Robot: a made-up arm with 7 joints. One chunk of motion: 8 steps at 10 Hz.
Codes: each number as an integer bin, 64 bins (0 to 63) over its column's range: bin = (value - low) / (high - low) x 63, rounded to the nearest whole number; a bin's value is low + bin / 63 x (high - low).
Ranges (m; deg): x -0.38..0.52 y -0.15..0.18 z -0.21..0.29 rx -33..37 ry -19..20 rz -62..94
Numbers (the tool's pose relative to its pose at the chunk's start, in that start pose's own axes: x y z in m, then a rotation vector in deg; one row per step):
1: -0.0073 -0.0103 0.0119 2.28 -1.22 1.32
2: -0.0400 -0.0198 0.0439 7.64 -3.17 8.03
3: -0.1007 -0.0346 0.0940 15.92 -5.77 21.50
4: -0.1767 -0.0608 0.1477 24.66 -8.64 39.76
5: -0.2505 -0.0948 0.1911 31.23 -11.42 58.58
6: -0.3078 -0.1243 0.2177 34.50 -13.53 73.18
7: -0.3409 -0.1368 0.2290 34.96 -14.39 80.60
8: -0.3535 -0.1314 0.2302 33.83 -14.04 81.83
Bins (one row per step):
1: 26 27 28 32 29 26
2: 24 25 32 37 26 28
3: 20 22 38 44 21 34
4: 14 17 45 52 17 41
5: 9 11 51 58 12 49
6: 5 5 54 61 9 55
7: 3 3 55 61 7 58
8: 2 4 55 60 8 58

